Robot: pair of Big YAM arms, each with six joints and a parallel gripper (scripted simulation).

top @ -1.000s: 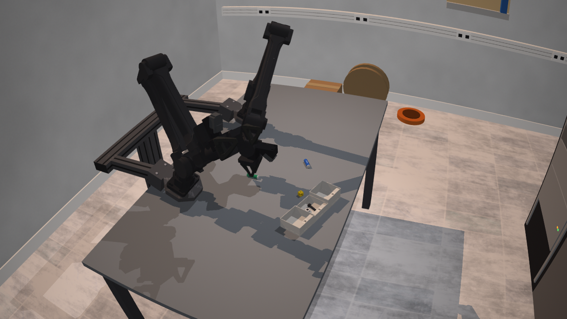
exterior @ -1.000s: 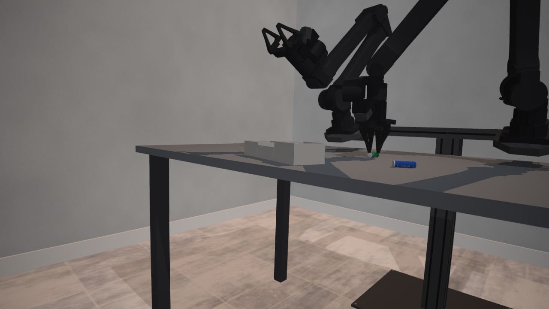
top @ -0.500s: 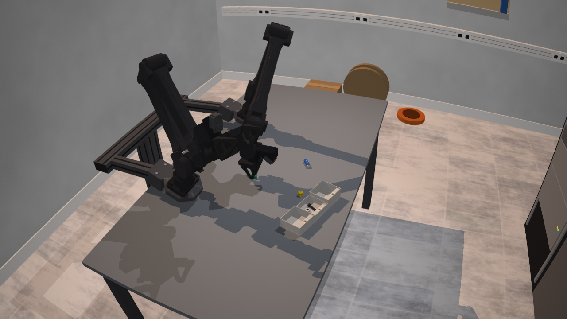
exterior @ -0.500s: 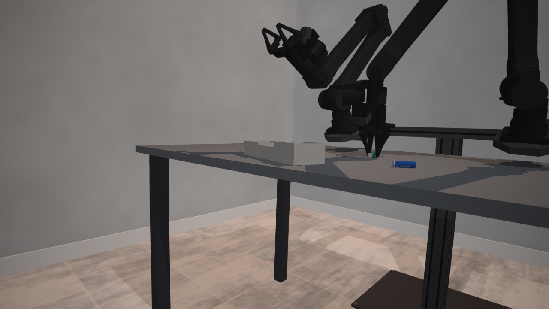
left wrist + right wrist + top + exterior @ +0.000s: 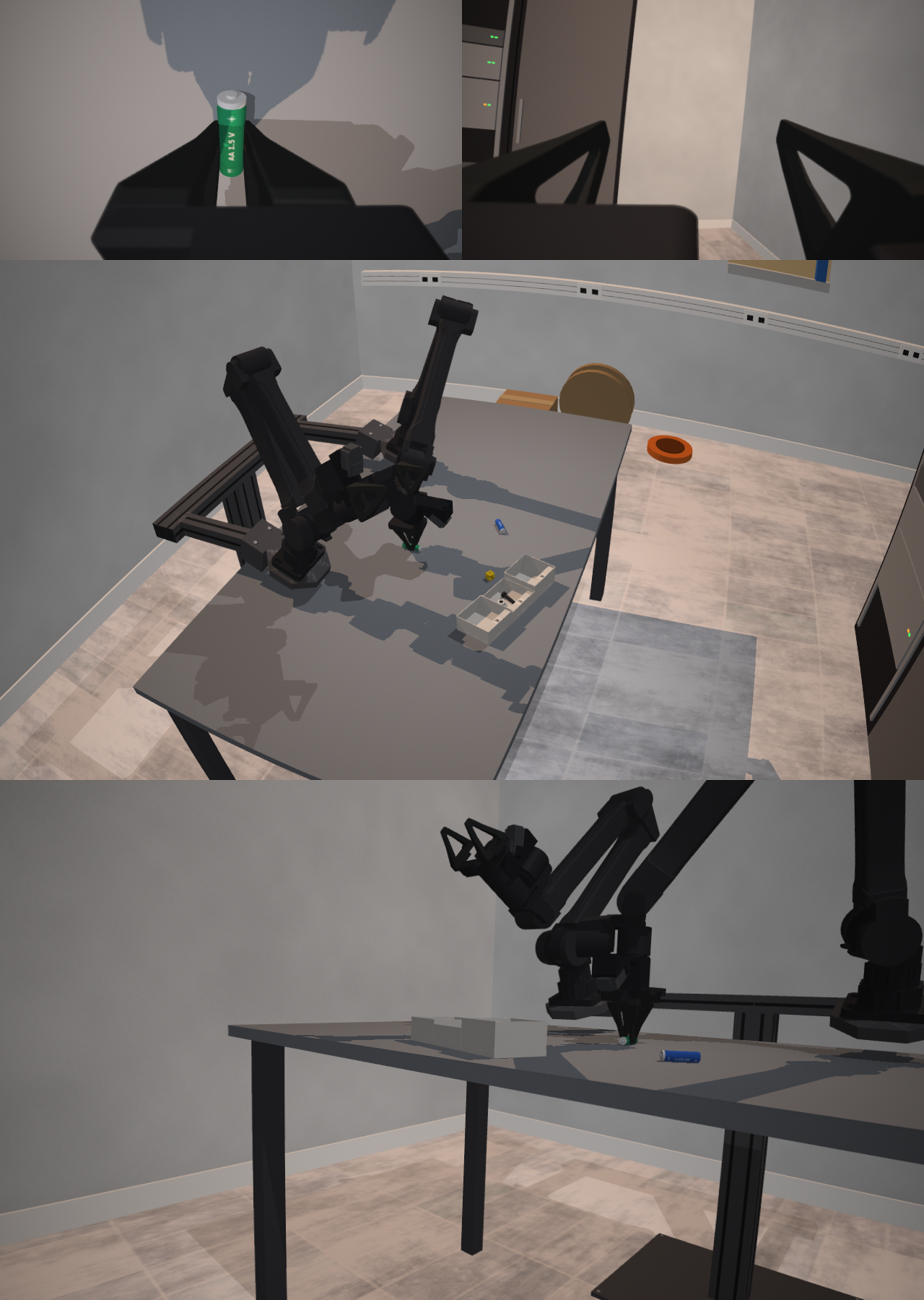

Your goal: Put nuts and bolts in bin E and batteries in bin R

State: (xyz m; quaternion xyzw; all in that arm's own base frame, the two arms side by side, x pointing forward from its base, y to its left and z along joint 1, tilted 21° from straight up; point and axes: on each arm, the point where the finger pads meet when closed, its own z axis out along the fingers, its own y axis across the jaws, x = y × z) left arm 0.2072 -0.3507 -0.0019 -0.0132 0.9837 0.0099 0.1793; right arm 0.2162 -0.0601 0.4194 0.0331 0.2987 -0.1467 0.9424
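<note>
My left gripper is now 280 mm short of the black bolt and 100 mm to the left of it. Round my left hand: green battery (right at my left hand); yellow die (220 mm ahead, 40 mm to the right); blue battery (170 mm ahead, 160 mm to the left).
</note>
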